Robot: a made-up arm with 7 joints. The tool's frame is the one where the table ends. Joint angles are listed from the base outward.
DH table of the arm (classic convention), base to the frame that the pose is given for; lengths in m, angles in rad. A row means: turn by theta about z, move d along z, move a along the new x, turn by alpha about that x. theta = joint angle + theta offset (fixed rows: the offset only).
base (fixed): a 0, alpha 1.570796, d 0.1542, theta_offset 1.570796
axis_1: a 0.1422, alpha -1.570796, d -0.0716, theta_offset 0
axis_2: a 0.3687, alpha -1.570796, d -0.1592, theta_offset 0
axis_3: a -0.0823, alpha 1.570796, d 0.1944, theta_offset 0
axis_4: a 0.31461, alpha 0, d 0, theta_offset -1.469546
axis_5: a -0.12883, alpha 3.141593, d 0, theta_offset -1.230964
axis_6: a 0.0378, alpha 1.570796, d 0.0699, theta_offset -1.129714
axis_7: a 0.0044, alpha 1.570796, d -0.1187, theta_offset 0
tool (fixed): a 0, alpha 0, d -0.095, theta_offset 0
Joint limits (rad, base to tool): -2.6..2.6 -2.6..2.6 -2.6..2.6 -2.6..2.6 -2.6..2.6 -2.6..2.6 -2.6..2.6
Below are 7 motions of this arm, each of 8 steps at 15 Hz.
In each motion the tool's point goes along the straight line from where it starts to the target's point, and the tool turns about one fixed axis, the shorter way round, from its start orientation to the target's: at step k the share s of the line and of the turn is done. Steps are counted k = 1, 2, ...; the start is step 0. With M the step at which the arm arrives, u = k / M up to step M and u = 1 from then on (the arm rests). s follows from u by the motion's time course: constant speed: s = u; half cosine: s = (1 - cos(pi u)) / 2; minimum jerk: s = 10 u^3 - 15 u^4 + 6 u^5.
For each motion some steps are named. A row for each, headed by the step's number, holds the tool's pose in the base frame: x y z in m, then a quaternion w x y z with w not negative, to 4 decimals.
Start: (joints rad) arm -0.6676 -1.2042 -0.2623 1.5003 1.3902 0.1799 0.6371
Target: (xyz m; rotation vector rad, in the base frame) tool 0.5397 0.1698 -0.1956 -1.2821 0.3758 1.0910
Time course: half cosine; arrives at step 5
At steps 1, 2, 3, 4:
1: 0.4619 0.2094 -0.3186 0.6057 -0.4910 0.2977 0.5508
2: 0.4834 0.1985 -0.2846 0.6200 -0.5129 0.2619 0.5329
3: 0.5100 0.1849 -0.2426 0.6357 -0.5383 0.2168 0.5091
4: 0.5315 0.1740 -0.2086 0.6467 -0.5575 0.1797 0.4885

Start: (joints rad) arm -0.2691 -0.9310 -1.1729 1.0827 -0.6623 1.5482 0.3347
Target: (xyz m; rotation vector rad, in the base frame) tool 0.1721 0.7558 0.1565 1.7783 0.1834 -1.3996
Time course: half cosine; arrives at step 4
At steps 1, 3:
1: 0.2392 0.7066 -0.0163 0.4886 0.6174 0.0465 -0.6148
3: 0.1836 0.7474 0.1268 0.4339 0.6950 0.0687 -0.5692

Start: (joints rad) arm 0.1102 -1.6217 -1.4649 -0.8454 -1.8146 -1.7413 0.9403
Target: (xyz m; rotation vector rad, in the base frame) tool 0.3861 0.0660 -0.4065 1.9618 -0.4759 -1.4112
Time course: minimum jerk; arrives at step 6
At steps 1, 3, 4, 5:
1: 0.3803 0.1564 -0.4181 0.2548 0.8925 -0.0897 -0.3611
3: 0.3831 0.1129 -0.4125 0.2948 0.8314 -0.1354 -0.4512
4: 0.3848 0.0857 -0.4090 0.3176 0.7865 -0.1629 -0.5040
5: 0.3859 0.0693 -0.4069 0.3303 0.7573 -0.1790 -0.5343

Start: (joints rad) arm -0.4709 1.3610 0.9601 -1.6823 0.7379 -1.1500 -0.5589
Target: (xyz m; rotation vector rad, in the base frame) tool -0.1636 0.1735 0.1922 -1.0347 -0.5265 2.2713
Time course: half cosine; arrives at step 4
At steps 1, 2, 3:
1: -0.1127 0.1488 0.1625 0.4478 -0.3296 -0.2336 0.7977
2: -0.1338 0.1590 0.1748 0.3843 -0.3552 -0.2195 0.8234
3: -0.1549 0.1693 0.1871 0.3188 -0.3789 -0.2042 0.8445

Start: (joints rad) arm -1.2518 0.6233 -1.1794 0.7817 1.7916 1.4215 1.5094
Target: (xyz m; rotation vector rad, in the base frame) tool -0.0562 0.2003 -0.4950 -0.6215 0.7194 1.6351
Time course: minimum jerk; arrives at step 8
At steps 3, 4, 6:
3: -0.2001 0.0010 -0.4425 0.4337 -0.3148 0.6023 0.5917
4: -0.1555 0.0628 -0.4588 0.4874 -0.3038 0.5176 0.6343
6: -0.0768 0.1718 -0.4875 0.5676 -0.2756 0.3537 0.6905

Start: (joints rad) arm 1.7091 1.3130 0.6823 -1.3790 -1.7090 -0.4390 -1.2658
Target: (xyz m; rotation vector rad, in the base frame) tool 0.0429 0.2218 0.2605 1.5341 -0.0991 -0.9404
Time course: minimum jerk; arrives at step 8
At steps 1, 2, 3, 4, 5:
1: -0.0824 -0.0387 0.0760 0.4567 0.1667 -0.0355 -0.8731
2: -0.0713 -0.0155 0.0924 0.4826 0.2188 -0.0370 -0.8472
3: -0.0494 0.0299 0.1246 0.5276 0.3185 -0.0395 -0.7865
4: -0.0208 0.0894 0.1668 0.5740 0.4412 -0.0419 -0.6886
5: 0.0078 0.1489 0.2089 0.6050 0.5521 -0.0432 -0.5721

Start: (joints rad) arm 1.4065 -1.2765 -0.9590 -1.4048 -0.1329 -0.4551 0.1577
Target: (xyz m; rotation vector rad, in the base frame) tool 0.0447 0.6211 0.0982 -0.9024 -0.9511 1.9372
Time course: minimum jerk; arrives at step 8
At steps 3, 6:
3: 0.1288 0.6265 0.2876 0.1684 -0.5570 -0.4688 0.6645
6: 0.0567 0.6219 0.1253 0.3609 -0.3869 -0.3906 0.7533

